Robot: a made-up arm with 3 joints. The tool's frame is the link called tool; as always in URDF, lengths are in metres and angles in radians. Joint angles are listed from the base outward. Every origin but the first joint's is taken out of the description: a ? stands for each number. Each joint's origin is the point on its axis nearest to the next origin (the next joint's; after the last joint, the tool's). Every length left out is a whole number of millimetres.
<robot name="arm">
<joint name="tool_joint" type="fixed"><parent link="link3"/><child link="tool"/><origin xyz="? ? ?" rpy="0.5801 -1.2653 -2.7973"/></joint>
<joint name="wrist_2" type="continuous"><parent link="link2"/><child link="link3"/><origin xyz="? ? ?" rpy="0.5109 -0.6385 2.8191"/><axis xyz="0 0 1"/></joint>
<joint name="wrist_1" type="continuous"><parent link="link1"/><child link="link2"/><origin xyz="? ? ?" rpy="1.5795 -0.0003 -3.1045"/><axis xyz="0 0 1"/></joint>
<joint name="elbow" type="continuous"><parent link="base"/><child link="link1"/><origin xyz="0.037 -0.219 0.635" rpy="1.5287 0.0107 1.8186"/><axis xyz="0 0 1"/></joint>
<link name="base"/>
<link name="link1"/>
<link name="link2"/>
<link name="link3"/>
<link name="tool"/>
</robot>
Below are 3 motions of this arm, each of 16 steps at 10 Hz.
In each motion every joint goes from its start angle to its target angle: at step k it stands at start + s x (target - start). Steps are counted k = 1, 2, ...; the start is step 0. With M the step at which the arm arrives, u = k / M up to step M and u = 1 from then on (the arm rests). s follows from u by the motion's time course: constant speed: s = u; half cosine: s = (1 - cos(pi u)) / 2; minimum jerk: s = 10 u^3 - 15 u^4 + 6 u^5.
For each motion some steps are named. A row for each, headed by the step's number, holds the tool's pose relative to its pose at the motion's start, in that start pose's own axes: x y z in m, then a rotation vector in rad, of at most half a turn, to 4 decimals.
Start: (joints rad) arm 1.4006 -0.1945 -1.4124
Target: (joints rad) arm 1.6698 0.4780 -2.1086
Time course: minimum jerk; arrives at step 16
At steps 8, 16:
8: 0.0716 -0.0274 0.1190 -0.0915 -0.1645 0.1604
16: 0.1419 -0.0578 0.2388 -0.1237 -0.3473 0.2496

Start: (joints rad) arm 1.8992 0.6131 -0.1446
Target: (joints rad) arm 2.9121 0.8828 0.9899
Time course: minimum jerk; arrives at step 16
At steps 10, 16:
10: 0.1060 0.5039 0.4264 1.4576 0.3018 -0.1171
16: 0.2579 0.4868 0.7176 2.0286 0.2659 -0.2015

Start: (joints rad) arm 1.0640 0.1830 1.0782
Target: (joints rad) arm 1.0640 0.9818 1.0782
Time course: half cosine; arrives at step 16
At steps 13, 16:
13: -0.3001 0.2428 -0.1470 0.3838 0.5918 0.1938
16: -0.3328 0.2637 -0.1462 0.4192 0.6462 0.2116

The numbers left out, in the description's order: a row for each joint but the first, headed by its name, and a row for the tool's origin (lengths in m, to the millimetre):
tool: -0.361 -0.22 0
wrist_2: 0.141 0.17 0
wrist_1: 0.443 0.047 0

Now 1 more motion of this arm.
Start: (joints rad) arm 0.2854 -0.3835 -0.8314
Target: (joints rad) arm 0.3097 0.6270 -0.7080
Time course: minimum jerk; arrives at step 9
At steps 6, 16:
6: -0.0854 0.3508 0.1356 0.5359 -0.1247 0.6740
16: -0.1500 0.4125 0.1945 0.6758 -0.1504 0.8564

